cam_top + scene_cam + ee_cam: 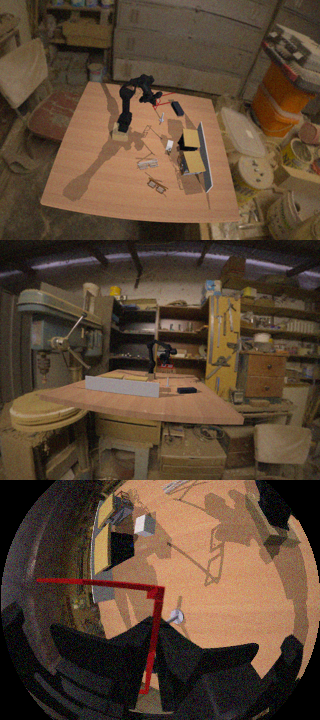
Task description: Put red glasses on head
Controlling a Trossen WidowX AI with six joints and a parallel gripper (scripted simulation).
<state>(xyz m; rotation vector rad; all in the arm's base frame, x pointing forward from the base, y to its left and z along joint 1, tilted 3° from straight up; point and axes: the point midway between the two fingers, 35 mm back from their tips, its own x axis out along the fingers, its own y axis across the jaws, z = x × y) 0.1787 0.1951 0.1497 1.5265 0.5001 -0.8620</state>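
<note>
My gripper tip is 160 mm short of the white block, 220 mm to the left of it and 170 mm above it. From my gripper tip the other things lie so: dark case (210 mm ahead, 240 mm to the left, 170 mm below); blue-grey stand (80 mm ahead, 60 mm to the left, 170 mm below); upright board (420 mm ahead, 270 mm to the right, 140 mm below).
</note>
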